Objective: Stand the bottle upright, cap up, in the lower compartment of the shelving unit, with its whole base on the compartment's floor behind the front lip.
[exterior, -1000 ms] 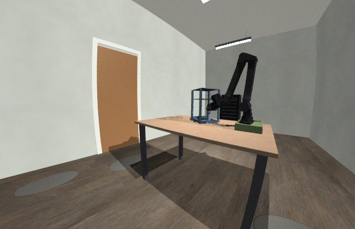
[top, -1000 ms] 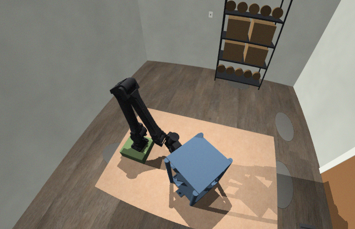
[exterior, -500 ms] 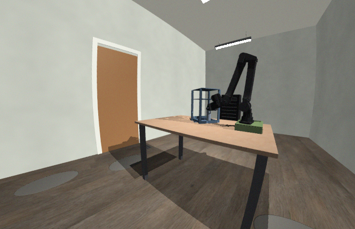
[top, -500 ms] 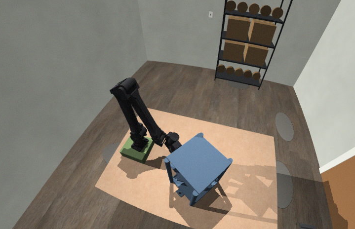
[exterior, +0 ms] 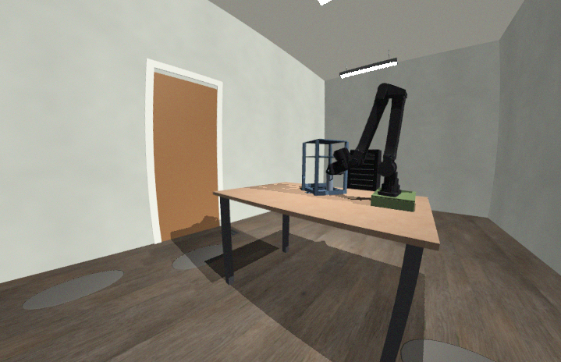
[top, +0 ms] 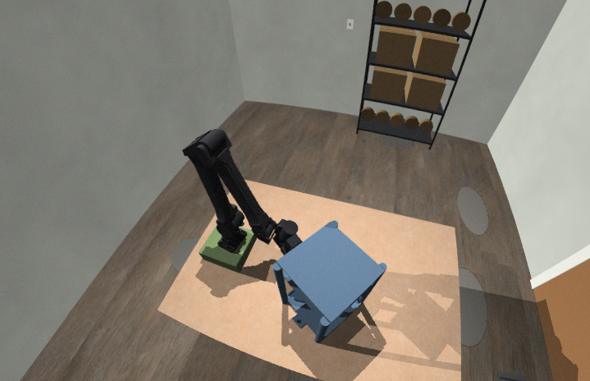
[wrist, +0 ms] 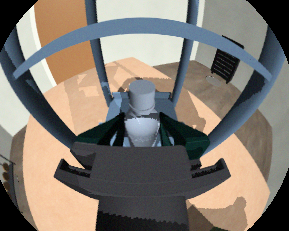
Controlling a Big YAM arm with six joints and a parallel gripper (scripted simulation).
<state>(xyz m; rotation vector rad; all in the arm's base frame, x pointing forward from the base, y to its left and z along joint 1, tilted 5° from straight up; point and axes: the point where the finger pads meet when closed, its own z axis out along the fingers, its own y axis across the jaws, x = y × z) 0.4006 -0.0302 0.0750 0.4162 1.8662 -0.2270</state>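
Right now the bottle is 1 cm below my hand. The rest, counted from my hand: blue shelving unit (7 cm ahead, 3 cm to the right, 3 cm above).
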